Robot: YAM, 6 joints.
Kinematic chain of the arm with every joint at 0, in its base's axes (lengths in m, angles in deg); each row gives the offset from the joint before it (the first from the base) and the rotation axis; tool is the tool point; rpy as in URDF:
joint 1: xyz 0 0 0.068 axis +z
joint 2: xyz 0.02 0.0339 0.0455 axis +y
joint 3: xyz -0.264 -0.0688 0 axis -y
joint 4: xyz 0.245 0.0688 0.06 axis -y
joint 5: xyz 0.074 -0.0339 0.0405 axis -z
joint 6: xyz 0.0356 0 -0.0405 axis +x
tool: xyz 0 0 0 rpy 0 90 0
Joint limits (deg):
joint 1: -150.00..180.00
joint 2: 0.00..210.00
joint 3: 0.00..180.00
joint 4: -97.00..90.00
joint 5: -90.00..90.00
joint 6: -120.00..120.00
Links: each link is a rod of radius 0.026 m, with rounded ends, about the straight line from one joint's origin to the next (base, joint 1, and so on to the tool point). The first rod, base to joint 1, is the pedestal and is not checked.
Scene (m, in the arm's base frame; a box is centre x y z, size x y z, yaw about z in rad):
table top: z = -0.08
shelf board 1: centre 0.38 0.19 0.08 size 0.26 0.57 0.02 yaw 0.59
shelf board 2: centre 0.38 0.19 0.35 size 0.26 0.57 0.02 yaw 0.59
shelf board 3: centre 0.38 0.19 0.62 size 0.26 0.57 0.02 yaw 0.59
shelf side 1: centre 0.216 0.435 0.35 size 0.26 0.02 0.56 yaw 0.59
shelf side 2: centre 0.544 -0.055 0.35 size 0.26 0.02 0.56 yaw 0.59
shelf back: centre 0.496 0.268 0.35 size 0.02 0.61 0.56 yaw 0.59
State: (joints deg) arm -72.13 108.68 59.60 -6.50 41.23 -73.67
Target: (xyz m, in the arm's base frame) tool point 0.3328 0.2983 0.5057
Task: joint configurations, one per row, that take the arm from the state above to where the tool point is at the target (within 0.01 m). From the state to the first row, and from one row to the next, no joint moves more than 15 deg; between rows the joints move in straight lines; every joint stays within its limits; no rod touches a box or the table.
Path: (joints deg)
1: -57.68 96.03 56.21 -3.94 34.63 -65.39
2: -43.24 83.39 52.82 -1.37 28.03 -57.11
3: -28.79 70.74 49.43 1.19 21.42 -48.82
4: -14.35 58.10 46.05 3.76 14.82 -40.54
5: 0.10 45.45 42.66 6.32 8.22 -32.26
6: 7.38 56.59 56.06 7.44 11.01 -39.16
7: 14.66 67.73 69.47 8.57 13.81 -46.06
8: 21.95 78.87 82.88 9.69 16.60 -52.96
9: 29.23 90.00 96.28 10.82 19.40 -59.87
10: 36.52 101.14 109.69 11.94 22.19 -66.77
11: 43.80 112.28 123.10 13.06 24.98 -73.67

